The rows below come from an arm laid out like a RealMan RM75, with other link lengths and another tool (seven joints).
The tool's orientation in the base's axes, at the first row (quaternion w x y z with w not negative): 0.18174, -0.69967, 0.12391, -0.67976
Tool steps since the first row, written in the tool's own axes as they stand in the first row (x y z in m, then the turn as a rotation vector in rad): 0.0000, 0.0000, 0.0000, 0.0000, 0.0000, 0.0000; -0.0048, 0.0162, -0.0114, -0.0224, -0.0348, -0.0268; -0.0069, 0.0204, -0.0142, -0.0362, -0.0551, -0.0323; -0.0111, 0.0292, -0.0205, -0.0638, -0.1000, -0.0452; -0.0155, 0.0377, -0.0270, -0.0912, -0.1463, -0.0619; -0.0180, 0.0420, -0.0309, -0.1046, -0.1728, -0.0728; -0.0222, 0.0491, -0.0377, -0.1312, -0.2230, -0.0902; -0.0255, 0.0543, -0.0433, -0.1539, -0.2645, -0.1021; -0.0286, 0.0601, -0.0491, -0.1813, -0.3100, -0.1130; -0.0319, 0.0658, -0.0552, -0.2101, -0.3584, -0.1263; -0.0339, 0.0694, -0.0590, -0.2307, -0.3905, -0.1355; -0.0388, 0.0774, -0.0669, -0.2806, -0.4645, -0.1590; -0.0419, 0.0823, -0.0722, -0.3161, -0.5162, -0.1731
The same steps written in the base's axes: 0.0000, 0.0000, 0.0000, 0.0000, 0.0000, 0.0000; -0.0104, -0.0136, -0.0111, -0.0303, 0.0386, -0.0053; -0.0130, -0.0167, -0.0147, -0.0379, 0.0622, -0.0092; -0.0188, -0.0235, -0.0222, -0.0553, 0.1133, -0.0151; -0.0248, -0.0299, -0.0297, -0.0766, 0.1652, -0.0202; -0.0285, -0.0330, -0.0338, -0.0900, 0.1938, -0.0210; -0.0349, -0.0383, -0.0405, -0.1122, 0.2488, -0.0237; -0.0403, -0.0420, -0.0456, -0.1282, 0.2948, -0.0266; -0.0458, -0.0465, -0.0508, -0.1436, 0.3465, -0.0321; -0.0516, -0.0508, -0.0562, -0.1617, 0.4012, -0.0376; -0.0552, -0.0535, -0.0595, -0.1742, 0.4381, -0.0426; -0.0627, -0.0593, -0.0672, -0.2053, 0.5239, -0.0563; -0.0678, -0.0629, -0.0721, -0.2248, 0.5843, -0.0665
